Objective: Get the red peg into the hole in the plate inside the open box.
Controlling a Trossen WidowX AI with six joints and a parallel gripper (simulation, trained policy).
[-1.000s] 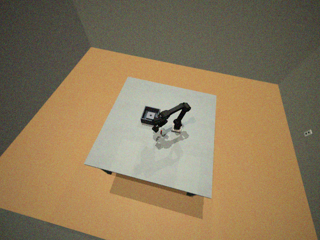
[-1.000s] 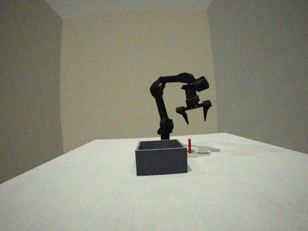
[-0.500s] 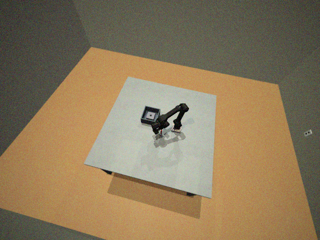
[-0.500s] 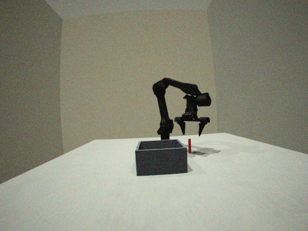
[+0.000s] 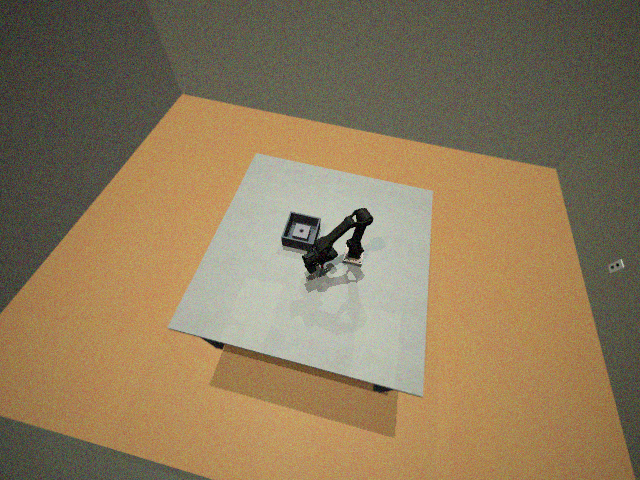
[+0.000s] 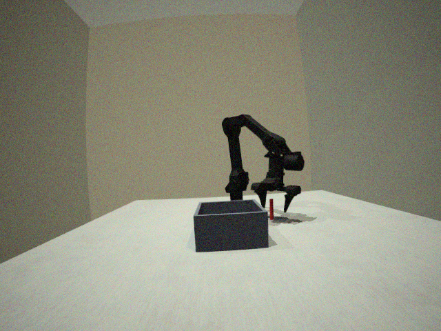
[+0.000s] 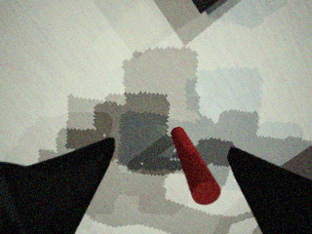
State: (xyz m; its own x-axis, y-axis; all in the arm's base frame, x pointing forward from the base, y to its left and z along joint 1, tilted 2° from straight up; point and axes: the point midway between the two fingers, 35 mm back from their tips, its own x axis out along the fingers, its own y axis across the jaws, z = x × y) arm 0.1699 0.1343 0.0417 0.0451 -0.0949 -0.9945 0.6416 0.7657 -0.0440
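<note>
Right now my gripper tip is 1 cm past the red peg and 1 cm to the left of it. From my gripper tip the other things lie so: grey plate (17 cm ahead, 18 cm to the right, 1 cm above); dark box (17 cm ahead, 18 cm to the right, 1 cm below).
</note>
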